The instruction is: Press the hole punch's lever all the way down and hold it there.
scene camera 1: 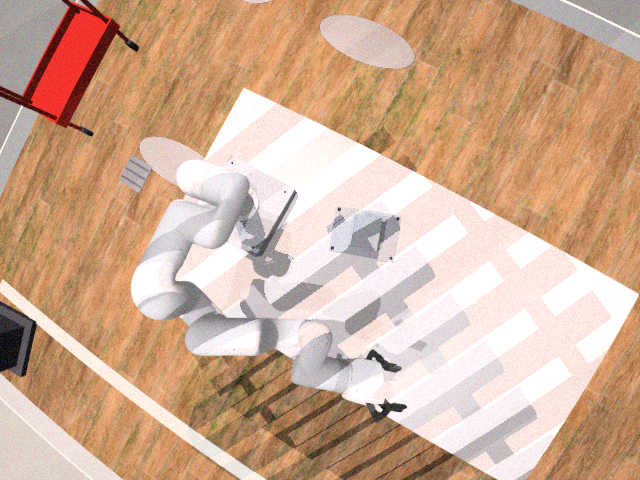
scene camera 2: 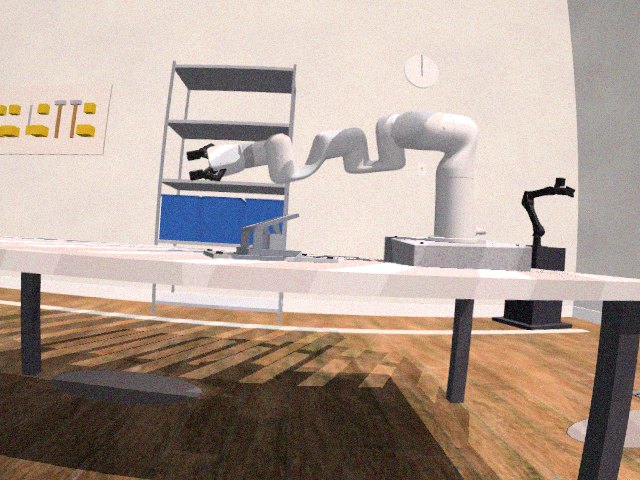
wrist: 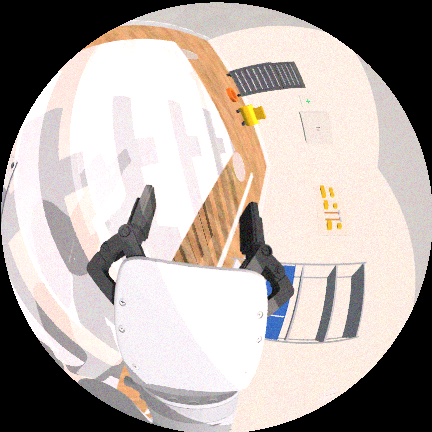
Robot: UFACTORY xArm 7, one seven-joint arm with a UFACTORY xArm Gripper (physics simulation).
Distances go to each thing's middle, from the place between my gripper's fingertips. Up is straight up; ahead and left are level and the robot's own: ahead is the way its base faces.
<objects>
The lever (scene camera 1: 366,230) is 20 cm behind my hand, 38 cm to the left of it and 17 cm below it. Also, from my hand: base plate (scene camera 1: 387,244) 20 cm behind, 38 cm to the left, 24 cm below.
</objects>
